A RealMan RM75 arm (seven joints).
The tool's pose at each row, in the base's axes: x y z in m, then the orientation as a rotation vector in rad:
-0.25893 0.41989 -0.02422 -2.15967 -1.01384 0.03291
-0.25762 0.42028 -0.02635 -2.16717 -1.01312 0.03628
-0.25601 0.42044 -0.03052 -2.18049 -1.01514 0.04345
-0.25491 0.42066 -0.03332 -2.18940 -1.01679 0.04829
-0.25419 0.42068 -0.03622 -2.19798 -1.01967 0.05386
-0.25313 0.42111 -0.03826 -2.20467 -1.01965 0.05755
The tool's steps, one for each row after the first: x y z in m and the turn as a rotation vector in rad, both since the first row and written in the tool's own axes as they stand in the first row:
0.00059 0.00204 0.00138 -0.00533 -0.00390 0.00381
0.00068 0.00566 0.00401 -0.01539 -0.01298 0.00874
0.00083 0.00805 0.00583 -0.02221 -0.01920 0.01184
0.00055 0.01035 0.00773 -0.02889 -0.02631 0.01424
0.00102 0.01215 0.00914 -0.03365 -0.03049 0.01739

